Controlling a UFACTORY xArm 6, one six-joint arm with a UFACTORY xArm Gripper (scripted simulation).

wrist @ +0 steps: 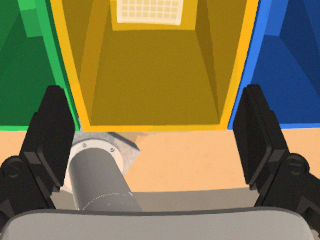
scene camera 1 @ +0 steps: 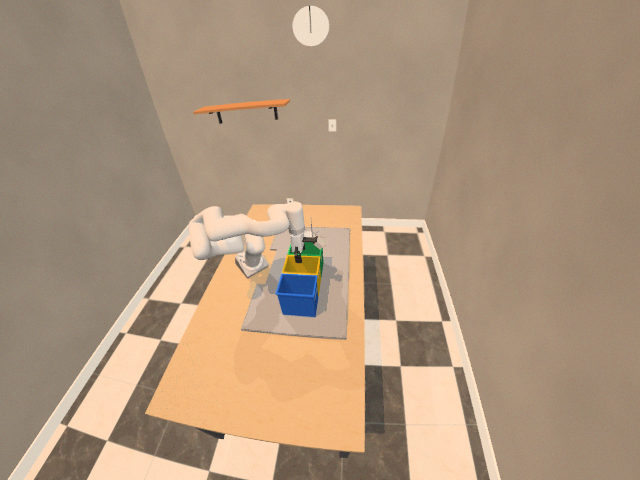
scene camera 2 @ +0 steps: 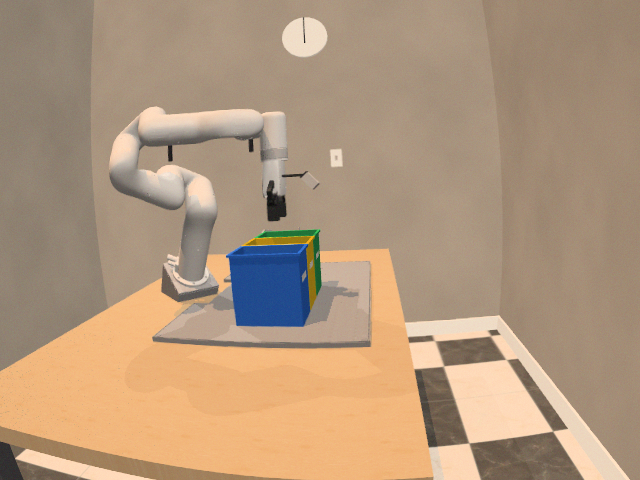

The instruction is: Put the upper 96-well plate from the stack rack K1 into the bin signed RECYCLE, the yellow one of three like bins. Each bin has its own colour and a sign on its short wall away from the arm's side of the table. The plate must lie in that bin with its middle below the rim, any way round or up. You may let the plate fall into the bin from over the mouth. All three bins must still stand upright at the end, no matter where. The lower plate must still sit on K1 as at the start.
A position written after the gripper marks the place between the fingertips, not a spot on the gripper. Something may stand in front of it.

In view: the gripper (scene camera 2: pixel 277 219) and a yellow bin (scene camera 2: pixel 308 240).
The yellow bin also shows in the wrist view (wrist: pixel 124 77). The gripper also shows in the wrist view (wrist: pixel 153 105).
